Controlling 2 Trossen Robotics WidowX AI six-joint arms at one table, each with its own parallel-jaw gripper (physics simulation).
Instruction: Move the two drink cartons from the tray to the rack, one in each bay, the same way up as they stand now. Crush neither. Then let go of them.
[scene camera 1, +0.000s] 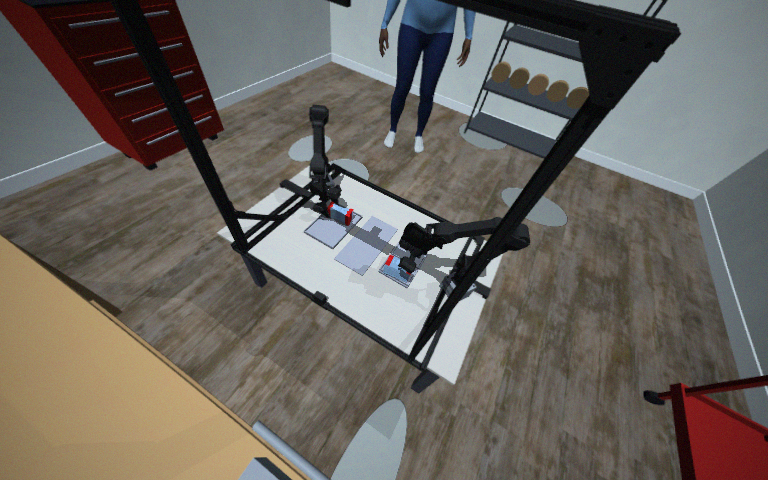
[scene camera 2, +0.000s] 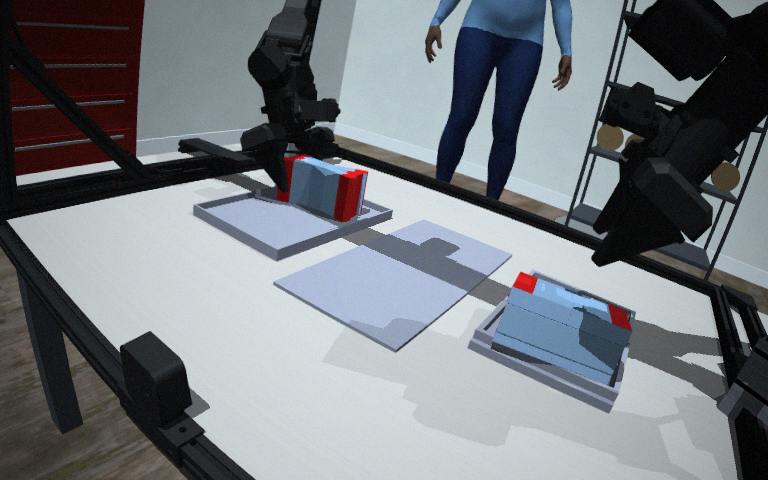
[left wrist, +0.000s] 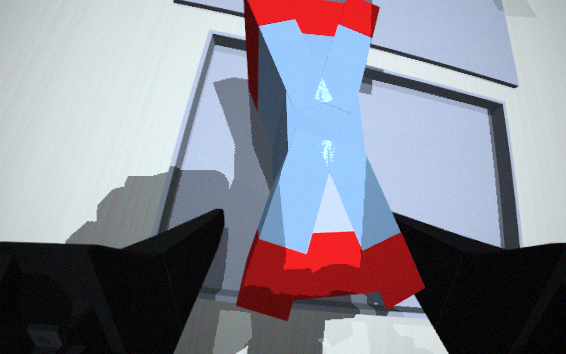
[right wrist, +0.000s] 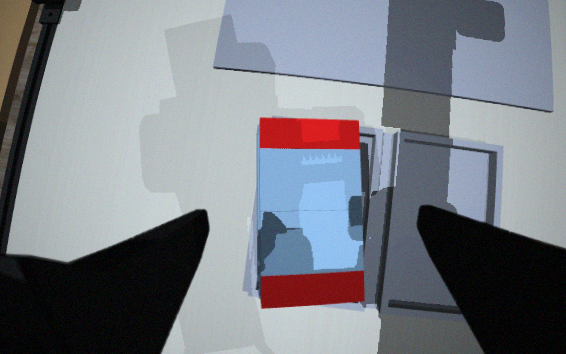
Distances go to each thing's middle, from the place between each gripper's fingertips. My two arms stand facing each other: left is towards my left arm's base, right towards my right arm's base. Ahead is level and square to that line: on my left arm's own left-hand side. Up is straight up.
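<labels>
Flat grey mat (scene camera 2: 391, 289): my left hand is 250 mm to the left of it, 10 mm short of it and 20 mm above it. Grey tray (scene camera 2: 278, 229): 40 mm to the right of my left hand, 40 mm behind it and 20 mm below it.
For the flat grey mat, my right hand is 220 mm to the right of it, 20 mm short of it and 130 mm above it. Grey tray: 420 mm to the left of my right hand, 20 mm behind it and 120 mm below it.
</labels>
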